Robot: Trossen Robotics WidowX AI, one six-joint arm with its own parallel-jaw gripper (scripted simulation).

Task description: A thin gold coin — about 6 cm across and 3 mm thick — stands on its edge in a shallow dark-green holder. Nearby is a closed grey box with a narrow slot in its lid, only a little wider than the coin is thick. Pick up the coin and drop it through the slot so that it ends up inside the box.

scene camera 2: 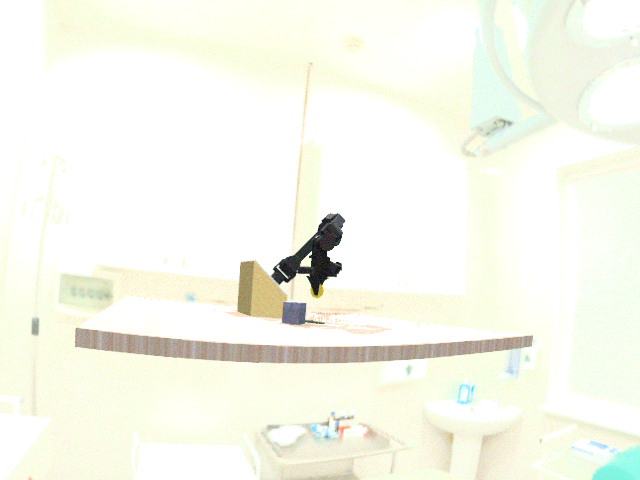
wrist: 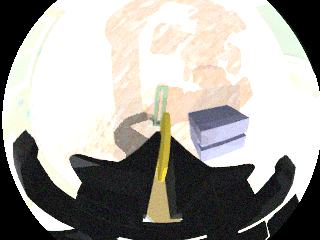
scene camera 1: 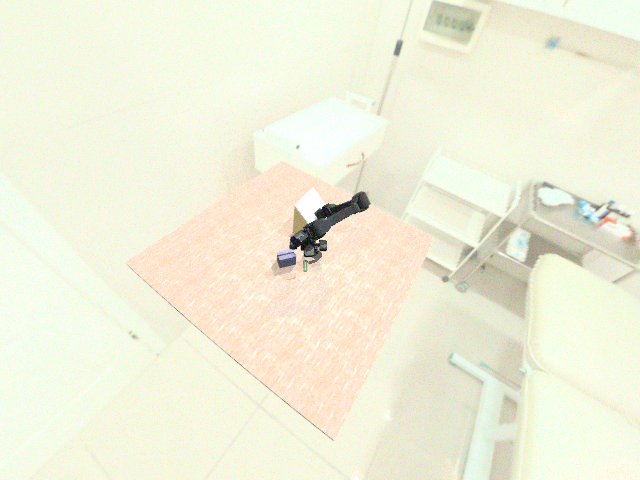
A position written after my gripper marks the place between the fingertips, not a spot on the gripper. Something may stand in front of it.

Note:
My gripper (scene camera 2: 316, 295) holds a coin.
My gripper is seen too in the wrist view (wrist: 161, 135).

